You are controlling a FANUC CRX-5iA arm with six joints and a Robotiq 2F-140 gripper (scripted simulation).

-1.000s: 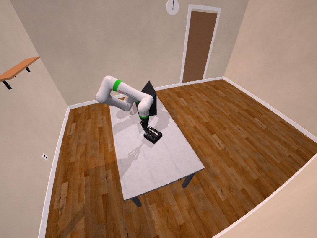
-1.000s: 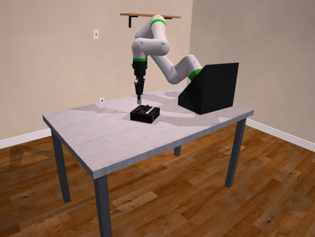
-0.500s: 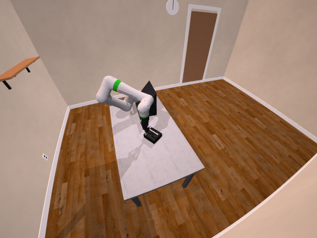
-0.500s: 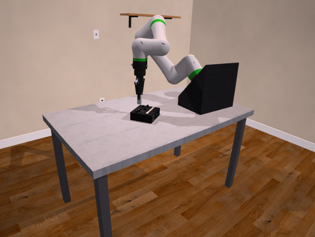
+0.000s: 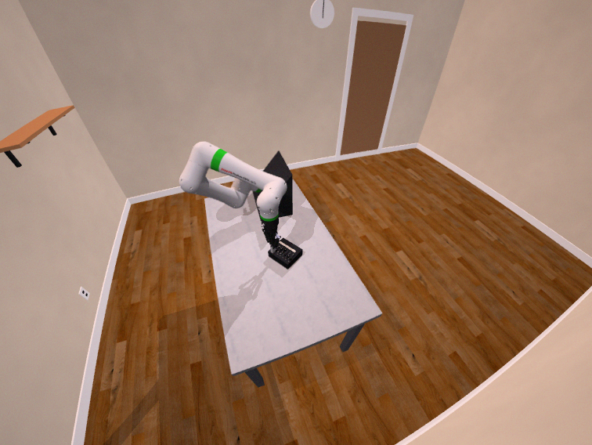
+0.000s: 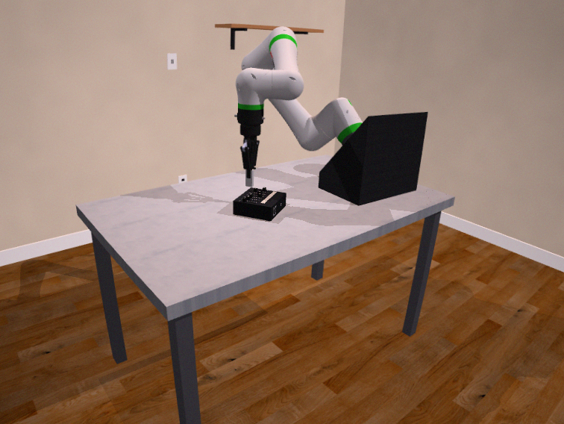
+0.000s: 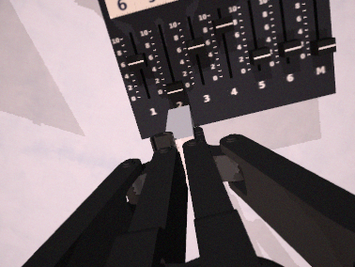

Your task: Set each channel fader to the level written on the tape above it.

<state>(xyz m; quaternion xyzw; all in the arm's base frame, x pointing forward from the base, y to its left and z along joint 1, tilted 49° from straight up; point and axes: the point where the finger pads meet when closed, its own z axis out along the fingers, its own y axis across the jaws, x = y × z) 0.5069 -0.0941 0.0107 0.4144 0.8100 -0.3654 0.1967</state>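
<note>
The channel 1 fader cap lies 50 mm behind my hand, 40 mm below it and 30 mm to the left of it. From my hand the other things lie so: master fader cap (90 mm to the left, 70 mm ahead, 40 mm below).
</note>
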